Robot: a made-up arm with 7 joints. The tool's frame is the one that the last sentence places.
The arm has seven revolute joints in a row. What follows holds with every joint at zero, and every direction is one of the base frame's.
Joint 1 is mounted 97.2 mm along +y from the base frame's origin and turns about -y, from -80 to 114.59 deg.
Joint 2 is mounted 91.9 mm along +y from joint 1 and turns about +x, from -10 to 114.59 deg.
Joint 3 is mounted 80.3 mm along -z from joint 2 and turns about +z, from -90 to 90 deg.
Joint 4 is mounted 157.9 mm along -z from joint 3 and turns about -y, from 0 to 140 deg.
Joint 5 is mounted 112.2 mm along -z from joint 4 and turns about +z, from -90 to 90 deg.
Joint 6 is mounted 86.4 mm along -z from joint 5 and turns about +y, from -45 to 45 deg.
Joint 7 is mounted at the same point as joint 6 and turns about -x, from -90 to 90 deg.
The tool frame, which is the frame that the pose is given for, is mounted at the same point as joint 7; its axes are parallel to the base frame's.
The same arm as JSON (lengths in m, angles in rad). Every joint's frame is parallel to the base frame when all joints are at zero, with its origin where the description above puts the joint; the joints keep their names.
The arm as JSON. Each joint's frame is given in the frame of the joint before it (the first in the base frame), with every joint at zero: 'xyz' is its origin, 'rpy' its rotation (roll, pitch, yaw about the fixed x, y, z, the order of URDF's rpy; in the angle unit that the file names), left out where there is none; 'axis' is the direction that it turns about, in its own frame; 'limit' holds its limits. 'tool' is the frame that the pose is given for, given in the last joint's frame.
{"units": {"length": "m", "angle": "rad"}, "joints": [{"name": "joint 1", "type": "revolute", "origin": {"xyz": [0.0, 0.0972, 0.0]}, "axis": [0.0, -1.0, 0.0], "limit": {"lower": -1.3963, "upper": 2.0}}, {"name": "joint 2", "type": "revolute", "origin": {"xyz": [0.0, 0.0919, 0.0]}, "axis": [1.0, 0.0, 0.0], "limit": {"lower": -0.1745, "upper": 2.0}}, {"name": "joint 3", "type": "revolute", "origin": {"xyz": [0.0, 0.0, -0.0803]}, "axis": [0.0, 0.0, 1.0], "limit": {"lower": -1.5708, "upper": 1.5708}}, {"name": "joint 4", "type": "revolute", "origin": {"xyz": [0.0, 0.0, -0.1579]}, "axis": [0.0, -1.0, 0.0], "limit": {"lower": 0.0, "upper": 2.4435}}, {"name": "joint 5", "type": "revolute", "origin": {"xyz": [0.0, 0.0, -0.1122]}, "axis": [0.0, 0.0, 1.0], "limit": {"lower": -1.5708, "upper": 1.5708}}, {"name": "joint 6", "type": "revolute", "origin": {"xyz": [0.0, 0.0, -0.0864]}, "axis": [0.0, 1.0, 0.0], "limit": {"lower": -0.7854, "upper": 0.7854}}, {"name": "joint 7", "type": "revolute", "origin": {"xyz": [0.0, 0.0, 0.0]}, "axis": [-1.0, 0.0, 0.0], "limit": {"lower": -1.5708, "upper": 1.5708}}], "tool": {"origin": {"xyz": [0.0, 0.0, 0.0]}}}
